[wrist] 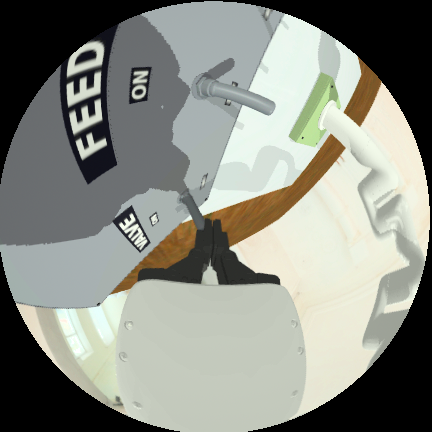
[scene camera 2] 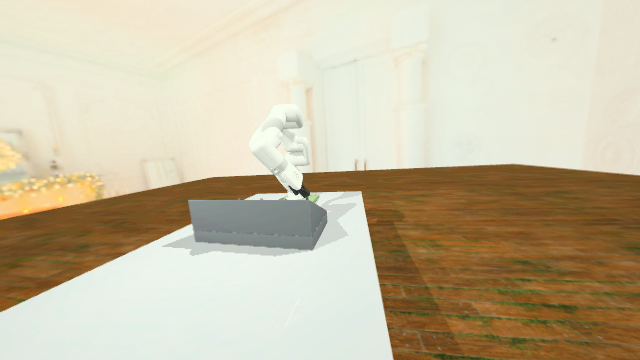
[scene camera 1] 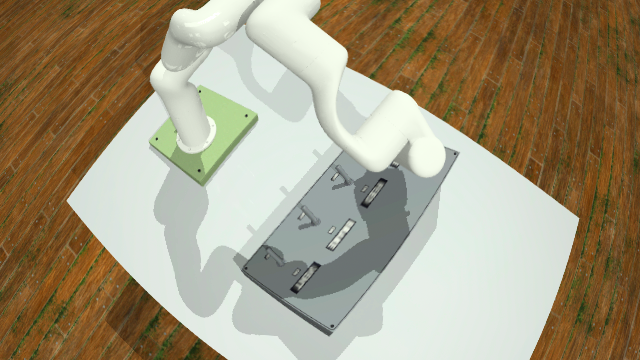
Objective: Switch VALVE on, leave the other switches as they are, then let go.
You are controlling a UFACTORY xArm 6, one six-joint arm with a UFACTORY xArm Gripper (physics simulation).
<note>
The pictures show: my gripper and a feed lever.
</note>
